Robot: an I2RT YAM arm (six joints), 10 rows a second.
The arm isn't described. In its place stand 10 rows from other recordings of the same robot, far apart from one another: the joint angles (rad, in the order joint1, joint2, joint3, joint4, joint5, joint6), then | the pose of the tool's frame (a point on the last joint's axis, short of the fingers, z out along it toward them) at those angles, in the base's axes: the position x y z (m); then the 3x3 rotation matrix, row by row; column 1 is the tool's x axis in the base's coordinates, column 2 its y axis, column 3 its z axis.
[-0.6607 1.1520 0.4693 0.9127 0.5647 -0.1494] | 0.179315 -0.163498 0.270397; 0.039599 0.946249 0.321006; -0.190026 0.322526 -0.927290; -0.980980 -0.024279 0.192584
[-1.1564 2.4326 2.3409 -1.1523 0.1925 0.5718] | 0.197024 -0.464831 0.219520; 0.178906 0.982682 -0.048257; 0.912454 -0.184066 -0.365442; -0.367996 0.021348 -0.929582
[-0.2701 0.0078 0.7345 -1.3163 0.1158 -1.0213] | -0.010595 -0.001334 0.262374; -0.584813 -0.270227 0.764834; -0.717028 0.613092 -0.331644; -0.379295 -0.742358 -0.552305
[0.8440 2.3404 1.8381 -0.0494 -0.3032 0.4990] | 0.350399 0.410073 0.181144; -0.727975 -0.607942 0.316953; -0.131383 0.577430 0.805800; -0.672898 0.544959 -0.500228
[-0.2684 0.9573 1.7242 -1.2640 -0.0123 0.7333] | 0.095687 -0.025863 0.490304; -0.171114 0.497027 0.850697; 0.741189 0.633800 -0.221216; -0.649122 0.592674 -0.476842
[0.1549 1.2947 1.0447 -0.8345 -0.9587 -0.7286] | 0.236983 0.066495 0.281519; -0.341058 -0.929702 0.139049; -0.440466 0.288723 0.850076; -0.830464 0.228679 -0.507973
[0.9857 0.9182 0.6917 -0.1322 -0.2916 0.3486] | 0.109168 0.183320 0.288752; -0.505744 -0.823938 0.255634; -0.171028 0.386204 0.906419; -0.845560 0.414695 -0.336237
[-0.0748 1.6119 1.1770 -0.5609 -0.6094 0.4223] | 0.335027 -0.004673 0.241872; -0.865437 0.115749 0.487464; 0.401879 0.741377 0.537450; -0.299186 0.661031 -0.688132
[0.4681 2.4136 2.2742 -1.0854 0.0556 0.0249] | 0.451737 0.226172 0.211482; -0.850077 -0.412639 0.327258; -0.401925 0.909840 0.103185; -0.340331 -0.043818 -0.939284
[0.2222 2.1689 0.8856 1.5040 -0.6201 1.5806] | 0.381835 0.107478 0.136283; -0.734486 -0.206340 0.646494; 0.668350 -0.054798 0.741826; -0.117642 0.976945 0.178156
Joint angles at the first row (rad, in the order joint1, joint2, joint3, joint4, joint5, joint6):
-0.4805, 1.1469, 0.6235, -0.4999, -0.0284, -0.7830
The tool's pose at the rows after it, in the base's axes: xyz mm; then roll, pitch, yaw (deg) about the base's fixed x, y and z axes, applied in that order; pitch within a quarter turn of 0, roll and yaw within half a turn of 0:
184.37 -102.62 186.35 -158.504 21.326 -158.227
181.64 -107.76 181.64 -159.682 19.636 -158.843
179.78 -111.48 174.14 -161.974 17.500 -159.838
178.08 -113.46 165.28 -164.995 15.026 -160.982
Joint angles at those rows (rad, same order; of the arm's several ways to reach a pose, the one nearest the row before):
-0.5137, 1.1637, 0.6235, -0.5094, -0.0341, -0.8131
-0.5415, 1.1847, 0.6235, -0.5228, -0.0361, -0.8398
-0.5613, 1.2190, 0.6235, -0.5419, -0.0372, -0.8562
-0.5735, 1.2594, 0.6235, -0.5682, -0.0372, -0.8638

